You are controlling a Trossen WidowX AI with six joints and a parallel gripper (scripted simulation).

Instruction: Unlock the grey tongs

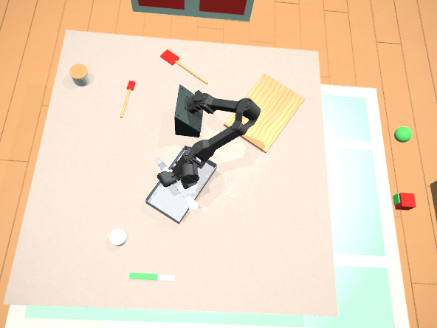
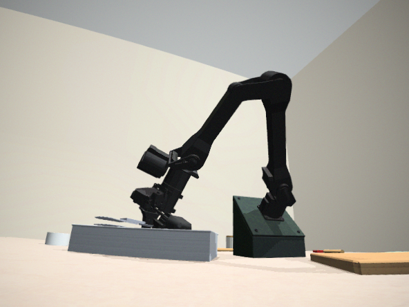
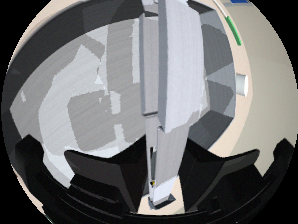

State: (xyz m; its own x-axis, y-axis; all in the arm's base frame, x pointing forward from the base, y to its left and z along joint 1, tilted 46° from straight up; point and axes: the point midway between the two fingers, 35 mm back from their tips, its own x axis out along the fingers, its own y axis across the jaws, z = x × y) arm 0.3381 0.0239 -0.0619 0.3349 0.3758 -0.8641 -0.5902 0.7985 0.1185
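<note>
My gripper tip is now 5 cm to the right of the roasting tin and 1 cm past it. Round my gripper tip: lidded jar 49 cm to the right, 48 cm behind; white disc 25 cm ahead, 18 cm to the right, 1 cm below; wooden board 43 cm behind, 40 cm to the left, 2 cm below.
</note>
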